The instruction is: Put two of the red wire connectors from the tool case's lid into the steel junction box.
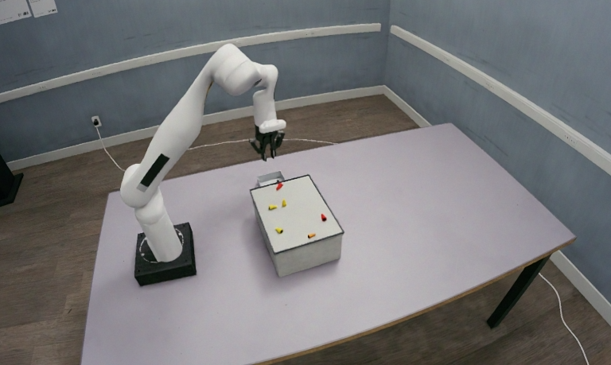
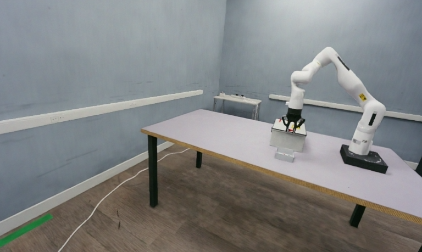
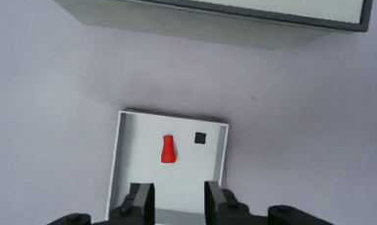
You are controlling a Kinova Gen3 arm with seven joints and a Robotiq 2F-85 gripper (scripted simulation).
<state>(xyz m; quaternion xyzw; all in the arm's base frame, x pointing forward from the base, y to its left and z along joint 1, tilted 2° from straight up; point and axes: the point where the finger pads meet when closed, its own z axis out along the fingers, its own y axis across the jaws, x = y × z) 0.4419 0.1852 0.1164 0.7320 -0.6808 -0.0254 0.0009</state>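
My gripper is now 10 mm past the grey tool case, 260 mm to the left of it and 80 mm above it. Round my hand: orange connector: 10 mm behind, 390 mm to the right, 40 mm below.
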